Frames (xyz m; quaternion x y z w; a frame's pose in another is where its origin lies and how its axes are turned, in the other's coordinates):
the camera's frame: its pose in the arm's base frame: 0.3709 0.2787 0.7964 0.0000 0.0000 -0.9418 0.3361
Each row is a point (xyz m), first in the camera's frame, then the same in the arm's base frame.
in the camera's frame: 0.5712 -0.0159 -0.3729
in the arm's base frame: -0.0813 -0.0706 0.4235
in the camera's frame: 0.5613 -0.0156 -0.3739
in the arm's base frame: -0.0735 -0.0646 0.4225
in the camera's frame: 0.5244 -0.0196 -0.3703
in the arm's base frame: -0.0474 -0.0381 0.4261
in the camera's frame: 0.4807 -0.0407 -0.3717
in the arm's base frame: -0.0270 0.0059 0.4247
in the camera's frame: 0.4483 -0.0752 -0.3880
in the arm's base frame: -0.0237 0.0531 0.4084
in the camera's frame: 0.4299 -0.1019 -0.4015
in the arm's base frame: -0.0264 0.0854 0.3949
